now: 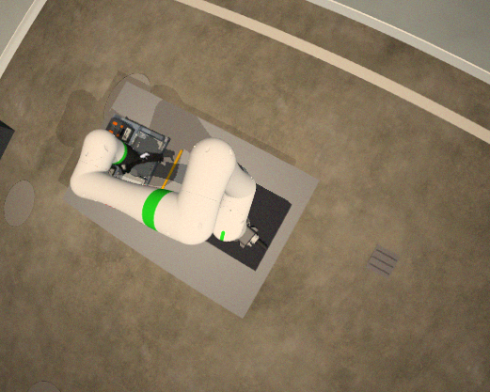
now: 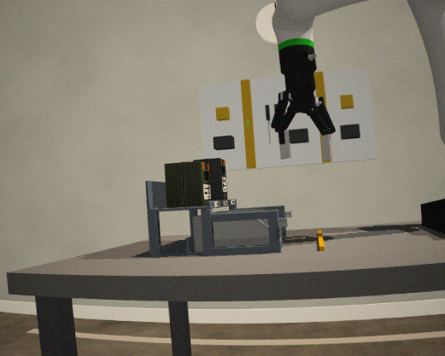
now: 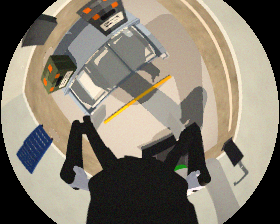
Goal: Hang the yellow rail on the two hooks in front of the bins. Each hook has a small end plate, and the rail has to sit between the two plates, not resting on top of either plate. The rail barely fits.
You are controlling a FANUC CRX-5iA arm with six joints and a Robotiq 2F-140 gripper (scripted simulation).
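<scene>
Right now my hand is 20 cm above the yellow rail, 4 cm to the right of it and 3 cm past it. The rest, counted from my hand: dark green case 23 cm ahead, 20 cm to the left, 6 cm below.
</scene>
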